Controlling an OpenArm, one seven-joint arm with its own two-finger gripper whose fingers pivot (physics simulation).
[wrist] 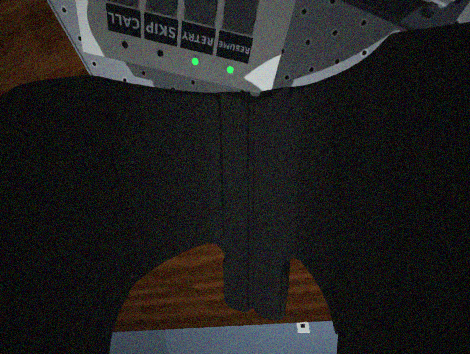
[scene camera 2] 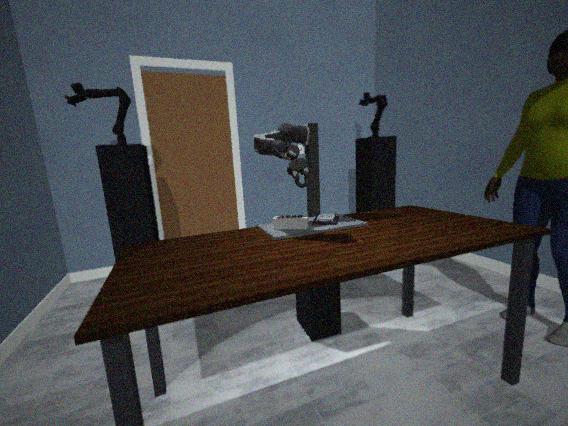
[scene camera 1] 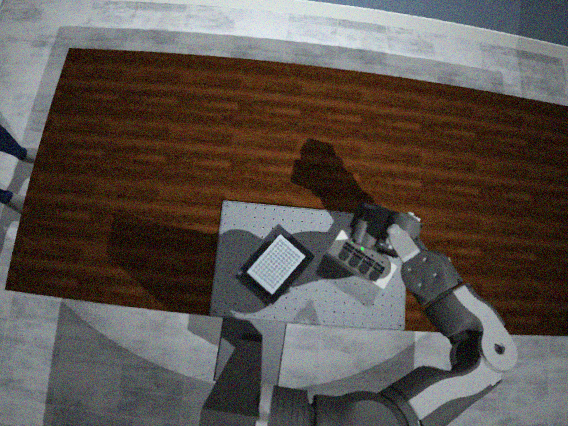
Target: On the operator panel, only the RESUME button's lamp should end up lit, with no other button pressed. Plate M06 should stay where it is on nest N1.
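Observation:
The operator panel (scene camera 1: 361, 262) (scene camera 2: 291, 223) (wrist: 270, 30) stands on the pegboard base. In the wrist view, the RESUME lamp (wrist: 230, 69) and the RETRY lamp (wrist: 195, 61) are both lit green; the SKIP lamp (wrist: 160, 53) and CALL lamp (wrist: 125, 44) are dark. In scene camera 1, one green lamp (scene camera 1: 362, 248) shows beside the gripper, which hides part of the panel. A white plate (scene camera 1: 276, 264) (scene camera 2: 327, 218) lies in a dark nest (scene camera 1: 270, 299); their markings are unreadable. My gripper (scene camera 2: 300, 186) (wrist: 263, 201) is shut and empty, high above the panel.
The light perforated base (scene camera 1: 350, 317) (wrist: 95, 64) lies at the edge of the brown table (scene camera 1: 150, 125) (scene camera 2: 200, 270). My arm (scene camera 1: 435, 280) reaches in over the panel's side away from the nest. A person (scene camera 2: 550, 135) stands by the table's end. Two other arms stand on black pedestals behind.

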